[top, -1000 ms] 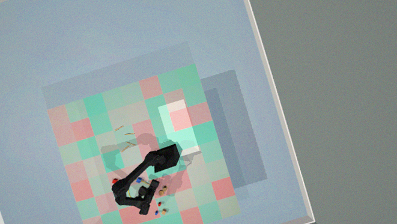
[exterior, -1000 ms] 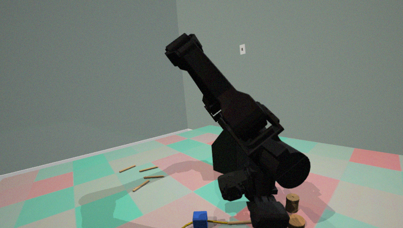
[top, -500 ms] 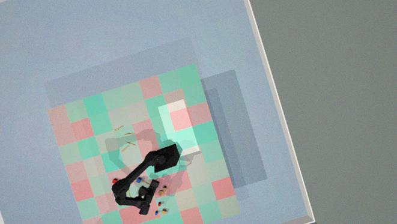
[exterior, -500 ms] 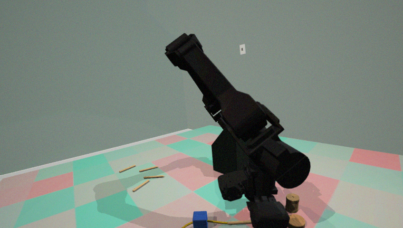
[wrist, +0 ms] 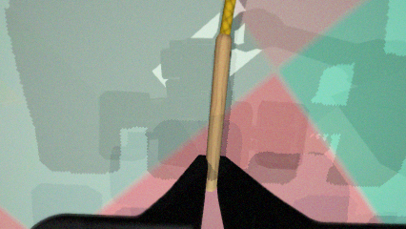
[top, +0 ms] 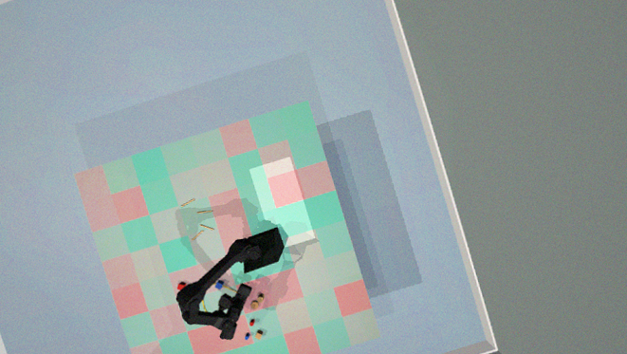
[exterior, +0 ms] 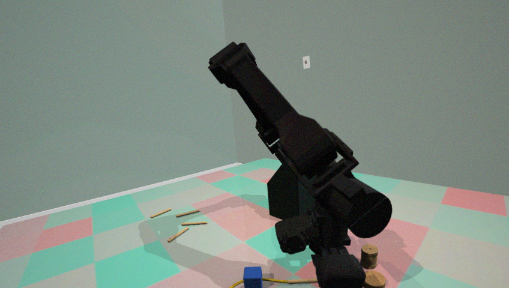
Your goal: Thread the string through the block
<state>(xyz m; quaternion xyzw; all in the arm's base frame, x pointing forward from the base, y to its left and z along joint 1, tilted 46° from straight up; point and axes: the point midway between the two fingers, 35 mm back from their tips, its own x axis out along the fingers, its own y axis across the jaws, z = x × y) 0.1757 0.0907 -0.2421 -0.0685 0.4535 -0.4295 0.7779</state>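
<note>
Right now my gripper tip is 3 cm short of the thin wooden stick, 3 cm to the left of it and 1 cm below it. From my gripper tip the other things lie so: blue block (10 cm ahead, 8 cm to the right, 2 cm above); then wooden cylinder (10 cm behind, 3 cm to the left, 2 cm above); then red object (3 cm behind, 15 cm to the left, 1 cm above).
</note>
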